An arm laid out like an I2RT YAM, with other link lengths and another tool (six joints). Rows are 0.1 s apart.
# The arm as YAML. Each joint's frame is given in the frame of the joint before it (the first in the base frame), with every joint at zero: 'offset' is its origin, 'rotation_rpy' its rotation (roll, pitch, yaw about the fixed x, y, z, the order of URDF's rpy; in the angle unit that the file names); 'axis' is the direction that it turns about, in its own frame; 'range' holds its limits. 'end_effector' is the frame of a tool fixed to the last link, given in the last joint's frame.
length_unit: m
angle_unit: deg
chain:
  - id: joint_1
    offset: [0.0, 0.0, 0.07]
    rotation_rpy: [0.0, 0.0, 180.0]
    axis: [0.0, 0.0, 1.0]
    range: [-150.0, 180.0]
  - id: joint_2
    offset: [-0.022, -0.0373, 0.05]
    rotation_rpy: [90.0, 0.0, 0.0]
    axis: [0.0, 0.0, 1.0]
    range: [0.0, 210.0]
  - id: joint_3
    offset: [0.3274, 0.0, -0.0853]
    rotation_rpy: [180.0, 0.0, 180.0]
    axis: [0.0, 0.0, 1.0]
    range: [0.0, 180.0]
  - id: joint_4
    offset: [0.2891, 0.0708, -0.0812]
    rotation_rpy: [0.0, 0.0, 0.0]
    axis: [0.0, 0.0, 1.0]
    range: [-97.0, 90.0]
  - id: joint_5
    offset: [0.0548, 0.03, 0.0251]
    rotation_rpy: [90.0, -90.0, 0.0]
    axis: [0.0, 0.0, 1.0]
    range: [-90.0, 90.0]
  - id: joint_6
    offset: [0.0, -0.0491, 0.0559]
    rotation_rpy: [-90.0, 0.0, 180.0]
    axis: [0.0, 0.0, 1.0]
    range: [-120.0, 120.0]
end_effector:
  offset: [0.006, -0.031, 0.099]
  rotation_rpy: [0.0, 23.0, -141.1]
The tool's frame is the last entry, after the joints.
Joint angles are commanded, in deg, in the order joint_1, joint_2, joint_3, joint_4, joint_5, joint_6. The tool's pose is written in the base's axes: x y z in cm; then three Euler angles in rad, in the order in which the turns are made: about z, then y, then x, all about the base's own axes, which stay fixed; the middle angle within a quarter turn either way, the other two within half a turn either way. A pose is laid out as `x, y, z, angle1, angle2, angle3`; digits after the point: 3 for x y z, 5 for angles.
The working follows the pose.
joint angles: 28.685, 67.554, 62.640, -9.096, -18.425, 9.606
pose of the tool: 28.772, 23.201, 36.812, 1.51362, 0.81697, -2.42299
Where each joint sits with the arm in this pose, in the base's axes (m; each line is computed from the numbers above, not from the rounded line before):
joint_1: 0.0000 0.0000 0.0700
joint_2: 0.0014 0.0433 0.1200
joint_3: -0.0673 -0.0916 0.4226
joint_4: 0.1517 0.1209 0.4684
joint_5: 0.2168 0.1278 0.4842
joint_6: 0.2371 0.1567 0.4187
the tool: 0.2877 0.2320 0.3681

